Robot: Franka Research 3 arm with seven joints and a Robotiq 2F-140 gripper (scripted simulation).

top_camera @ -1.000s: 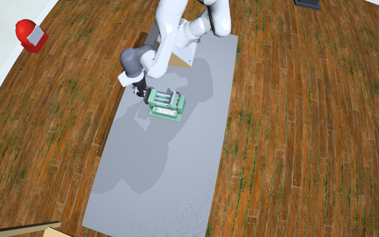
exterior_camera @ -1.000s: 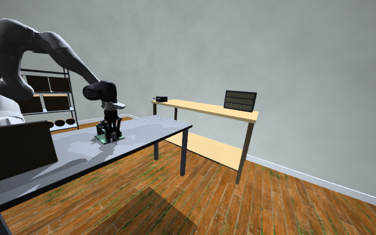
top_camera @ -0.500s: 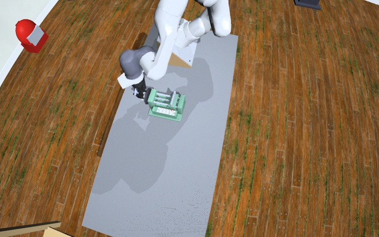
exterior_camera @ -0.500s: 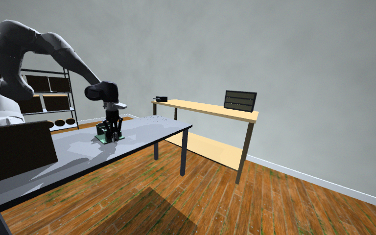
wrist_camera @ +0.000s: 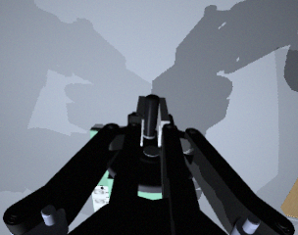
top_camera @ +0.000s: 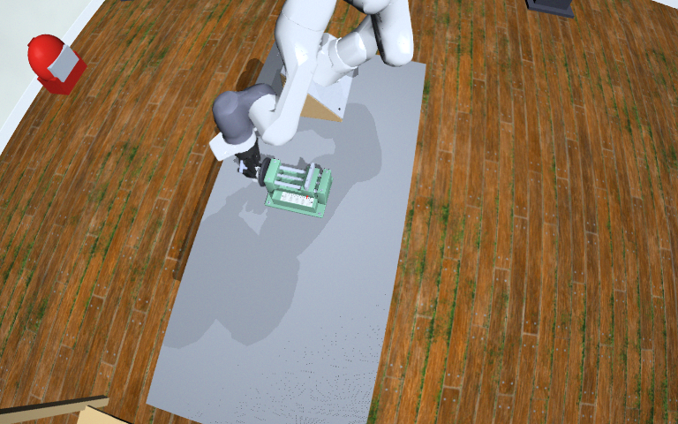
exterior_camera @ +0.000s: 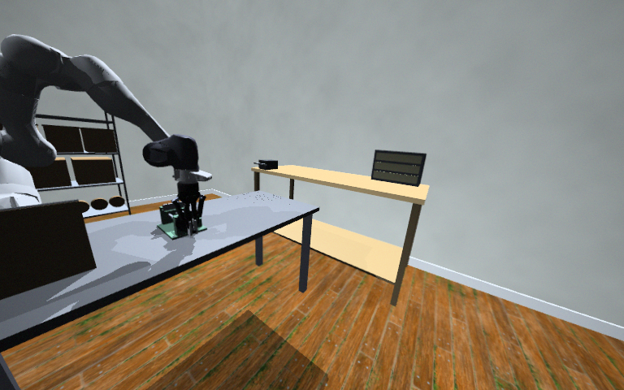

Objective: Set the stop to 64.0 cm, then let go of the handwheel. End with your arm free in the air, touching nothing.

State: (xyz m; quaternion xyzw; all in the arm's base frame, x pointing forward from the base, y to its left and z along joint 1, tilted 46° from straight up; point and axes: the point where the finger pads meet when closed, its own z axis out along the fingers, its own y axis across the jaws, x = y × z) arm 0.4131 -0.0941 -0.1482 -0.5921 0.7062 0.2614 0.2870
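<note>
Now: hand 19 cm to the right of the stop carriage, 3 cm below it and 3 cm short of it. Also, from my hand: dark handwheel 2 cm to the left, 1 cm below.
</note>
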